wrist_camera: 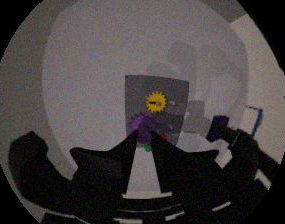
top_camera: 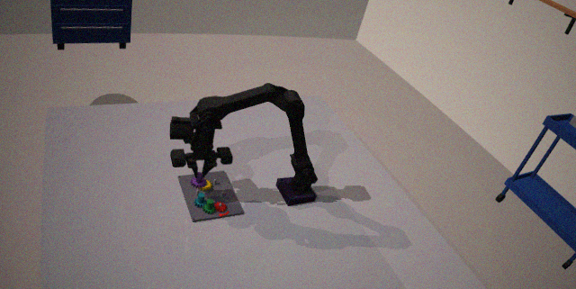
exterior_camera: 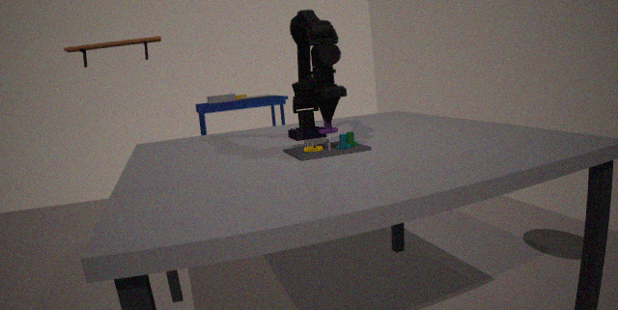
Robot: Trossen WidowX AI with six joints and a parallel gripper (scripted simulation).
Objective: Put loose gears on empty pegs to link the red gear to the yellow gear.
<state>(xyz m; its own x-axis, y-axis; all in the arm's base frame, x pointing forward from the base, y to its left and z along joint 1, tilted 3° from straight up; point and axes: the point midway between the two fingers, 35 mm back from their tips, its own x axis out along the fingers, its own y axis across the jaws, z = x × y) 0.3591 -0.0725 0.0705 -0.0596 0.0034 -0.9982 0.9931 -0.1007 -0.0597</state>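
Right now the teal gear is 60 mm below my gripper tip and 40 mm to the left of it. The rest, counted from my gripper tip: yellow gear: 70 mm below, 40 mm behind, 30 mm to the right; then green gear: 80 mm to the left, 60 mm below, 20 mm behind; then purple gear: 10 mm below.
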